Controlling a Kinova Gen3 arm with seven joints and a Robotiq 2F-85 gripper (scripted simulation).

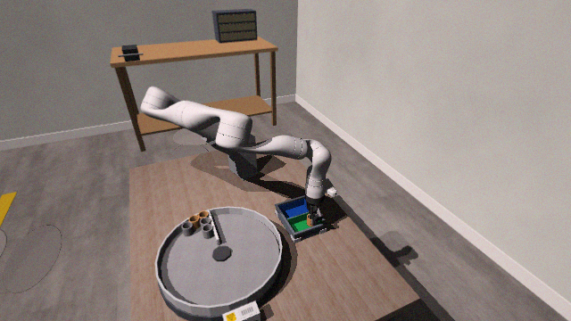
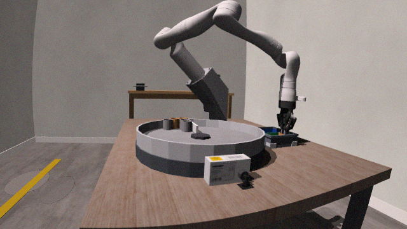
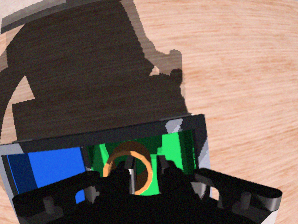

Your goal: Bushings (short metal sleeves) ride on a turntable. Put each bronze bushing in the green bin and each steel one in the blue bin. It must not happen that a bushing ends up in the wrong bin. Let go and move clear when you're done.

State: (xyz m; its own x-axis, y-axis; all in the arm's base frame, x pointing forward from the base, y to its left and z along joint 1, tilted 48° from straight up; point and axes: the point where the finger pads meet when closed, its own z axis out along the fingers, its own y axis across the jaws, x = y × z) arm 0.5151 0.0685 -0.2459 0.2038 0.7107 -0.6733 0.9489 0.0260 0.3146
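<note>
My gripper is now 50 mm past the tray, 30 mm to the left of it and 20 mm above it. From my hand the other things lie so: turntable (380 mm to the right, 10 mm above).
</note>
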